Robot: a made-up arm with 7 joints.
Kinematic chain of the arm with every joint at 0, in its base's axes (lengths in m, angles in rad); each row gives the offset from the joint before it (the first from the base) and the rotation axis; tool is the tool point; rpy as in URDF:
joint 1: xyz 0 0 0.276 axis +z
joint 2: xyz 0 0 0 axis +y
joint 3: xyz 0 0 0.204 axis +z
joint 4: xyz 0.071 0 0 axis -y
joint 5: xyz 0.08 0 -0.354 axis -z
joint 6: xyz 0 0 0 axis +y
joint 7: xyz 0.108 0 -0.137 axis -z
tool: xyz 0 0 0 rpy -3.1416 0 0
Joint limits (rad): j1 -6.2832..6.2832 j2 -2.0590..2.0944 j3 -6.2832..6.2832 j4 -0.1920..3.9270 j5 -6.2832..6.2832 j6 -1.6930..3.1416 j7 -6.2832..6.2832
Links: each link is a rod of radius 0.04 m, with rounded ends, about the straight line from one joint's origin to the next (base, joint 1, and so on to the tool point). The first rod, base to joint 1, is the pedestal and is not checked.
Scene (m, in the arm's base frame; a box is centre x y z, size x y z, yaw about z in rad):
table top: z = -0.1
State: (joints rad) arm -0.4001 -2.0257 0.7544 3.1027 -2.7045 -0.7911 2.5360
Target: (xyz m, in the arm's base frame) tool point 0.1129 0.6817 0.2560
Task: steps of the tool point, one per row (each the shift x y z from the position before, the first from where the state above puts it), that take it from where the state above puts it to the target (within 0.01 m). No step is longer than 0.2 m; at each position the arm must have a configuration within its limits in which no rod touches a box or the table.
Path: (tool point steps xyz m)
1: 0.0858 0.1316 0.0375
2: 0.1276 0.1051 0.0415
3: 0.1597 0.0652 0.0448
4: 0.1783 0.0154 0.0473

